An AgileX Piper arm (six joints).
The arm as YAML. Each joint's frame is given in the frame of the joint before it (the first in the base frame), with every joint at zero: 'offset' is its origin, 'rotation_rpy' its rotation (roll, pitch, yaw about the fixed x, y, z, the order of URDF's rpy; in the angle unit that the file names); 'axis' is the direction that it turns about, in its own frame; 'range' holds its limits. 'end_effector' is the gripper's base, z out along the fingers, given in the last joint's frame.
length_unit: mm
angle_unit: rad
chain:
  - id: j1
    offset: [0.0, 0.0, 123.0]
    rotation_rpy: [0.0, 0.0, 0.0]
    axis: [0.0, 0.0, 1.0]
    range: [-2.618, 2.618]
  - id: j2
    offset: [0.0, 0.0, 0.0]
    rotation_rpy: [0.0, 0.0, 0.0]
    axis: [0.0, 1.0, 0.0]
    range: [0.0, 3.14]
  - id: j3
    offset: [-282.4, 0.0, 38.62]
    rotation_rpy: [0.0, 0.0, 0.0]
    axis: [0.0, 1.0, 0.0]
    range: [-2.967, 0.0]
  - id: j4
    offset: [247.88, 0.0, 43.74]
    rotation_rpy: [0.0, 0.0, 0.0]
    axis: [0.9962, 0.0, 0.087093]
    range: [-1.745, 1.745]
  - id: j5
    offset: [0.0, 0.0, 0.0]
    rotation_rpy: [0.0, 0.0, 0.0]
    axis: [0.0, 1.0, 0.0]
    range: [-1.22, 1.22]
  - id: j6
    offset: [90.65, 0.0, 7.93]
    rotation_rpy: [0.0, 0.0, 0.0]
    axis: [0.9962, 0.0, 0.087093]
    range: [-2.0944, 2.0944]
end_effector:
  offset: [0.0, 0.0, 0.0]
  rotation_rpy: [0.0, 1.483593, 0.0]
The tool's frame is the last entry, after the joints.
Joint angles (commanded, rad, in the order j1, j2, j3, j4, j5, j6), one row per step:
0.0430, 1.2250, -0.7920, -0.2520, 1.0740, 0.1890
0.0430, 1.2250, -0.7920, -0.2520, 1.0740, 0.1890
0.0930, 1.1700, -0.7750, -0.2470, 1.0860, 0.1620
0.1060, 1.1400, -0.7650, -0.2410, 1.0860, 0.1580
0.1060, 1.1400, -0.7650, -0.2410, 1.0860, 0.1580
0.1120, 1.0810, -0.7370, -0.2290, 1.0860, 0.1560
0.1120, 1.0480, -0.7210, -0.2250, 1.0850, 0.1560
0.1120, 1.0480, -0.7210, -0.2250, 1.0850, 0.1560
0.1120, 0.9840, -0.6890, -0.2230, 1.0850, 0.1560
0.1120, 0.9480, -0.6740, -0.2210, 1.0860, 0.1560
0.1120, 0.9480, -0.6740, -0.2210, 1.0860, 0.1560
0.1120, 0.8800, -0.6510, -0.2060, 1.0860, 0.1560
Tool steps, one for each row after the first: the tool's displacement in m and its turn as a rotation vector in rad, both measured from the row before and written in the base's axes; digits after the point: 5 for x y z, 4 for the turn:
0.00000, 0.00000, 0.00000, 0.0000, 0.0000, 0.0000
-0.01041, 0.00923, 0.00594, 0.0005, -0.0205, 0.0715
-0.00547, 0.00234, 0.00280, 0.0068, -0.0186, 0.0151
0.00000, 0.00000, 0.00000, 0.0000, 0.0000, 0.0000
-0.01191, 0.00071, 0.00271, 0.0144, -0.0292, 0.0047
-0.00654, -0.00041, 0.00114, 0.0059, -0.0174, -0.0008
0.00000, 0.00000, 0.00000, 0.0000, 0.0000, 0.0000
-0.01276, -0.00128, 0.00129, 0.0055, -0.0316, -0.0004
-0.00685, -0.00062, 0.00111, 0.0041, -0.0197, -0.0006
0.00000, 0.00000, 0.00000, 0.0000, 0.0000, 0.0000
-0.01223, -0.00019, 0.00270, 0.0197, -0.0431, -0.0025

